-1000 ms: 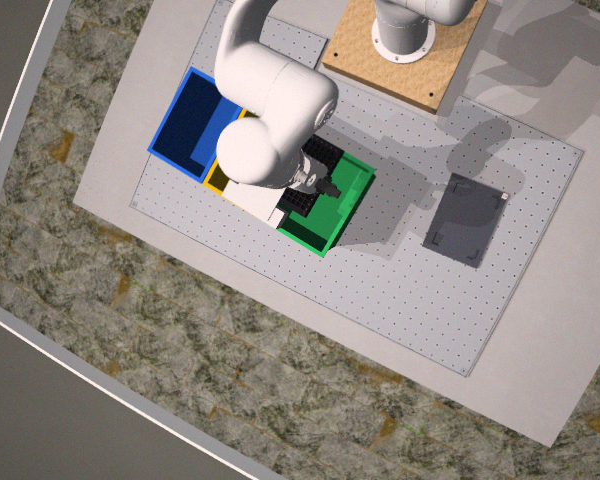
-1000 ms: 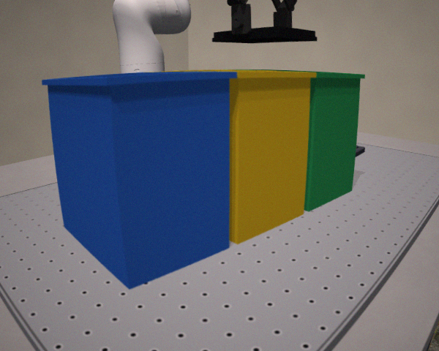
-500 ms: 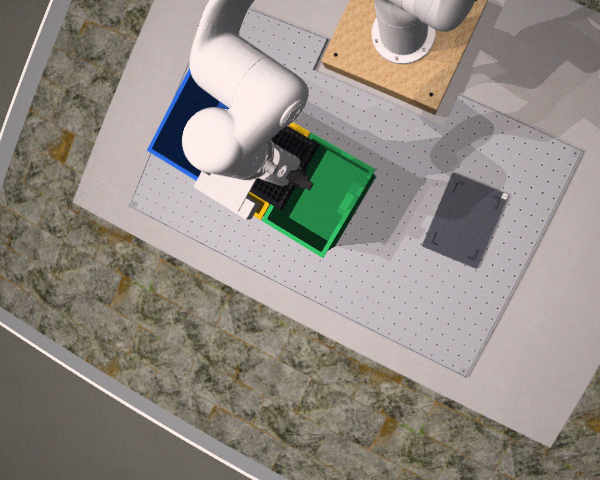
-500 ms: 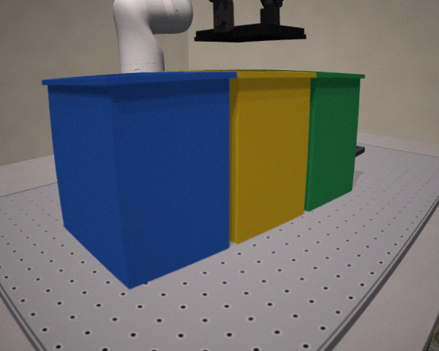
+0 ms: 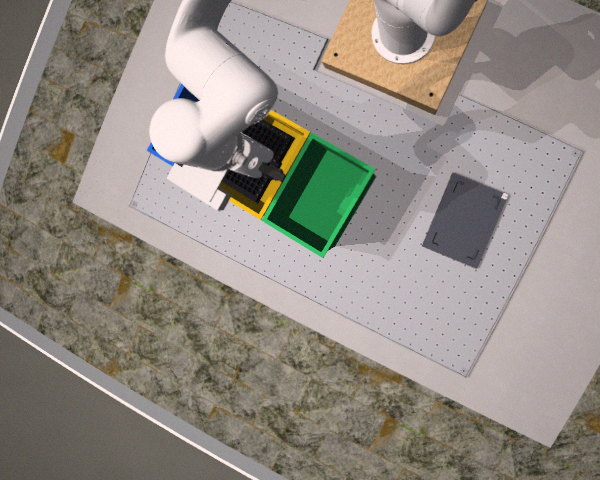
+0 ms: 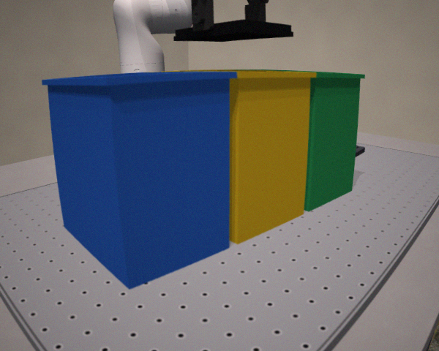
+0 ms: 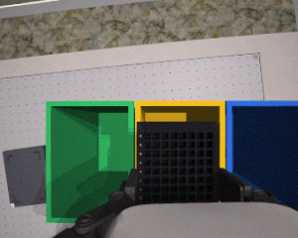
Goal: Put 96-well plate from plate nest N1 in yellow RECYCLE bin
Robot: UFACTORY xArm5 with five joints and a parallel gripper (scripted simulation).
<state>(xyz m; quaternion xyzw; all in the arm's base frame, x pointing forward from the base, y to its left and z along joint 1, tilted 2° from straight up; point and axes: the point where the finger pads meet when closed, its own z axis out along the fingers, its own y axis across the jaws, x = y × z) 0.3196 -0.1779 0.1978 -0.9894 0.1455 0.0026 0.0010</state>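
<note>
The yellow bin is 2 cm to the right of my hand and 15 cm below it. Round my hand: blue bin 4 cm behind, 14 cm to the right, 15 cm below; 96-well plate 1 cm below; green bin 4 cm ahead, 11 cm to the left, 15 cm below.
</note>
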